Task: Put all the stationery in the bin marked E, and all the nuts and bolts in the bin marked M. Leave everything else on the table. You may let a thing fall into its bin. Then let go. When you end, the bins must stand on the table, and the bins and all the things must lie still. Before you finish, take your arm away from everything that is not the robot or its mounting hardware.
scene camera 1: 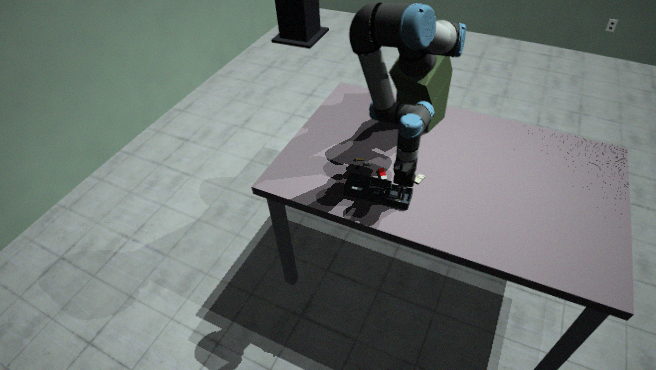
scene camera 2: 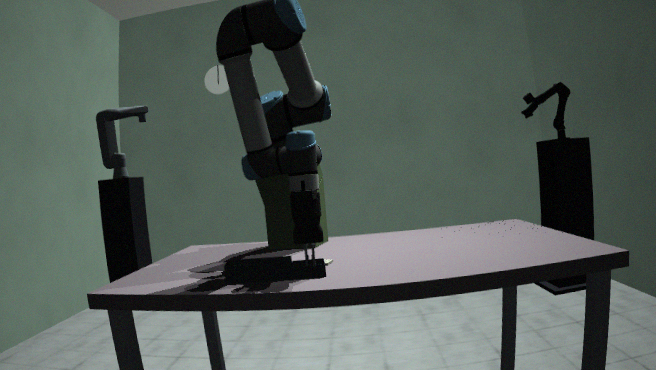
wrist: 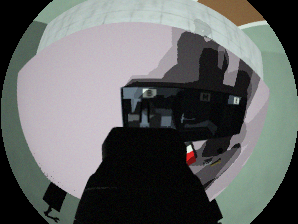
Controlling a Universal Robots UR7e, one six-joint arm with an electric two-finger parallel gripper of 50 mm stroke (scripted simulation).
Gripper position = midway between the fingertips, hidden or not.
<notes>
I see my gripper (scene camera 2: 311,268).
My gripper also shows in the wrist view (wrist: 144,108).
</notes>
